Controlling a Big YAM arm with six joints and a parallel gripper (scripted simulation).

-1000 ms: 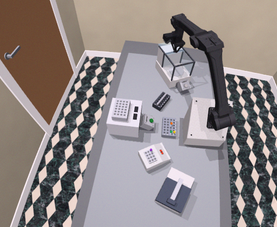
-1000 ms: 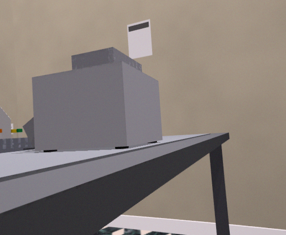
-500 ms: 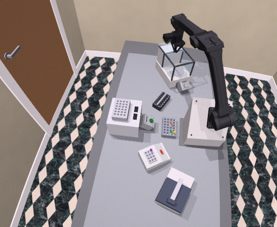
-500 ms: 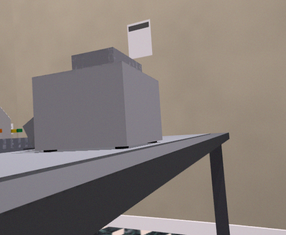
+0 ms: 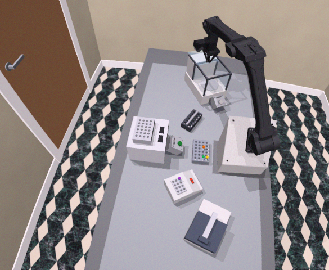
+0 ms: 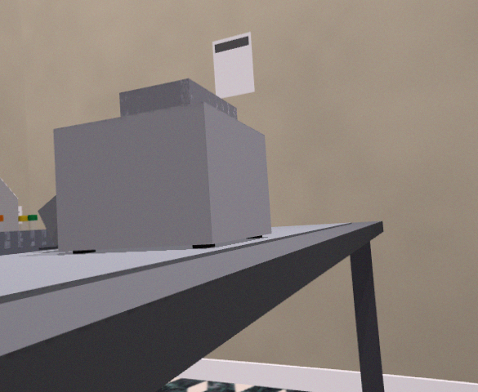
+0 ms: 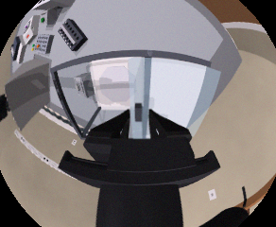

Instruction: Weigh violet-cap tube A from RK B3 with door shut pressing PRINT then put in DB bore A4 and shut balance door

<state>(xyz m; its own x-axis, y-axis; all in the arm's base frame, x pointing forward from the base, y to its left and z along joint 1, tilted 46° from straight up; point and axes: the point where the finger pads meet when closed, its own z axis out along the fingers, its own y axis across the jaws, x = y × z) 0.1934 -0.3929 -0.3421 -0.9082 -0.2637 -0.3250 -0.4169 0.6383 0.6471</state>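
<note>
My hand is 2 cm to the left of the balance door, 1 cm short of it and 1 cm above it. The rest, counted from my hand: tube rack RK (50 cm to the left, 20 cm below, 4 cm ahead); then black magnet block MG (30 cm to the left, 20 cm below, 8 cm ahead); then white PRINT key (19 cm to the left, 15 cm below, 9 cm behind).
</note>
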